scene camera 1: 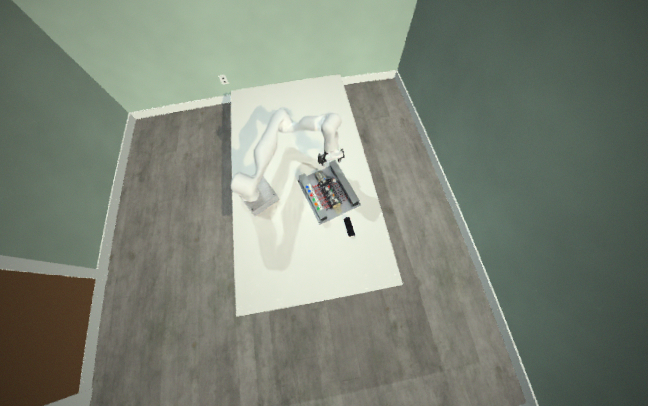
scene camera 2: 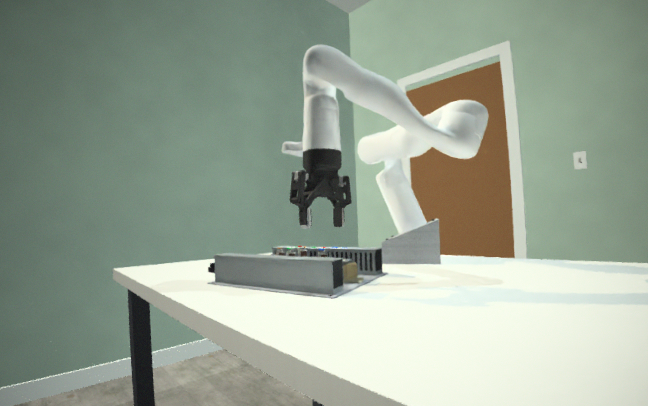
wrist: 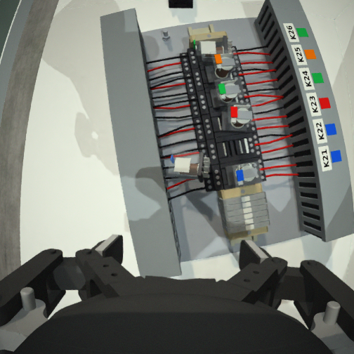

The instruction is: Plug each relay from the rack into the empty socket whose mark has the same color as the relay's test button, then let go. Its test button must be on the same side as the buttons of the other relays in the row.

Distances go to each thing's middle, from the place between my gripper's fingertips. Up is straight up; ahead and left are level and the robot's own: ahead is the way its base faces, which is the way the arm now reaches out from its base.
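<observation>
There is the panel [scene camera 1: 331, 213], and my gripper is 12 cm above it at this moment. Measured from the panel, my gripper is also 11 cm to the left of it and 7 cm past it.
</observation>
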